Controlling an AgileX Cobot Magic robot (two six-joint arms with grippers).
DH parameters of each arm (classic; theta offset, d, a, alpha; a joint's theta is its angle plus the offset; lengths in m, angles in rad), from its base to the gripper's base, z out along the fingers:
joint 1: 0 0.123 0 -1.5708
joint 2: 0.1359 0 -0.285 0
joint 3: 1.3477 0 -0.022 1.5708
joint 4: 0 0.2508 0 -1.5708
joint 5: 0 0 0.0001 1.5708
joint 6: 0 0.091 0 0
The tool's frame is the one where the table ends.
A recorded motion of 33 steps. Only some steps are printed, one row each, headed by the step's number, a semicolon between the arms.
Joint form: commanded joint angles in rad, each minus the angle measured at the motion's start. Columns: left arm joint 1, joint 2, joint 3, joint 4, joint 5, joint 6; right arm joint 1, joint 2, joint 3, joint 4, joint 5, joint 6.
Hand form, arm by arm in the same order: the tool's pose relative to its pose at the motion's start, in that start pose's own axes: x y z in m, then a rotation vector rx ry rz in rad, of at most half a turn. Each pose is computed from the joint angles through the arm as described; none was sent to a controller.
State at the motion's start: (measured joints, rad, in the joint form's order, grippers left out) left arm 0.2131 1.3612 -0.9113 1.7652 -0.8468 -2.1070; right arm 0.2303 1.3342 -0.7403 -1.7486 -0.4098 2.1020
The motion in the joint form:
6: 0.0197 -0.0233 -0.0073 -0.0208 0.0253 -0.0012; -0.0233 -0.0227 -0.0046 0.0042 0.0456 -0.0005
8: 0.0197 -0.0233 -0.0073 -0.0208 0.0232 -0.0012; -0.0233 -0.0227 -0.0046 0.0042 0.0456 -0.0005
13: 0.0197 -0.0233 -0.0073 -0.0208 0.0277 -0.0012; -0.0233 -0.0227 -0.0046 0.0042 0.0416 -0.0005
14: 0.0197 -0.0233 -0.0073 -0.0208 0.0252 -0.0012; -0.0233 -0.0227 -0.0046 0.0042 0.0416 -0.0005
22: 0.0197 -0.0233 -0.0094 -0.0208 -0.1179 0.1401; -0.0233 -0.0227 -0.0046 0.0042 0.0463 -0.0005
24: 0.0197 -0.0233 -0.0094 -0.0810 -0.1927 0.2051; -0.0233 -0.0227 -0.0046 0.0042 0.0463 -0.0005
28: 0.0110 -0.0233 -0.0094 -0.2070 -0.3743 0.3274; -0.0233 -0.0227 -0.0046 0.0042 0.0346 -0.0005
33: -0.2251 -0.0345 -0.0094 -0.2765 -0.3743 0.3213; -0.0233 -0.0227 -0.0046 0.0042 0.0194 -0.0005
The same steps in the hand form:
6: -0.0077 -0.0014 -0.0085 -0.0226 -0.0580 0.0001; -0.0084 -0.0051 -0.0078 0.0470 -0.0593 0.0048
8: -0.0076 -0.0016 -0.0085 -0.0208 -0.0570 0.0001; -0.0084 -0.0051 -0.0078 0.0470 -0.0593 0.0048
13: -0.0078 -0.0012 -0.0085 -0.0247 -0.0593 0.0000; -0.0082 -0.0048 -0.0078 0.0436 -0.0573 0.0048
14: -0.0077 -0.0014 -0.0085 -0.0225 -0.0580 0.0001; -0.0082 -0.0048 -0.0078 0.0436 -0.0573 0.0048
22: -0.0016 -0.0128 -0.0089 0.1015 0.0069 0.1456; -0.0084 -0.0052 -0.0078 0.0476 -0.0596 0.0048
24: -0.0022 -0.0209 -0.0101 0.1909 -0.0091 0.1768; -0.0084 -0.0052 -0.0078 0.0476 -0.0596 0.0048
28: -0.0029 -0.0412 -0.0146 0.4080 -0.0540 0.2418; -0.0079 -0.0043 -0.0077 0.0375 -0.0538 0.0047
33: 0.0184 -0.0949 0.0077 0.6181 0.0249 0.2558; -0.0072 -0.0031 -0.0077 0.0244 -0.0461 0.0045

